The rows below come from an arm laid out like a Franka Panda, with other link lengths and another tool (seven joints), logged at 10 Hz.
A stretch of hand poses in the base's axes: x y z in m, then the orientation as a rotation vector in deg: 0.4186, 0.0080, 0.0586, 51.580, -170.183, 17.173; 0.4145, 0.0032, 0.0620, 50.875, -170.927, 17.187; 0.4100, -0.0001, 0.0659, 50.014, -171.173, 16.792; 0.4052, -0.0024, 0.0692, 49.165, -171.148, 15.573; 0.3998, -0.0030, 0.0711, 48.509, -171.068, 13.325; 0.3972, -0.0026, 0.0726, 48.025, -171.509, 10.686; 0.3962, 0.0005, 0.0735, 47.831, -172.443, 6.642
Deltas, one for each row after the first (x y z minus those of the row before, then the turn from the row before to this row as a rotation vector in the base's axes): -0.0041, -0.0048, 0.0034, 0.178, -0.532, -0.518; -0.0045, -0.0033, 0.0039, 0.239, 0.061, -0.576; -0.0048, -0.0023, 0.0033, 0.638, 0.519, -0.556; -0.0054, -0.0006, 0.0019, 1.254, 0.778, -0.443; -0.0026, 0.0004, 0.0015, 1.673, 0.324, -0.392; -0.0010, 0.0031, 0.0009, 2.695, 0.061, -0.277
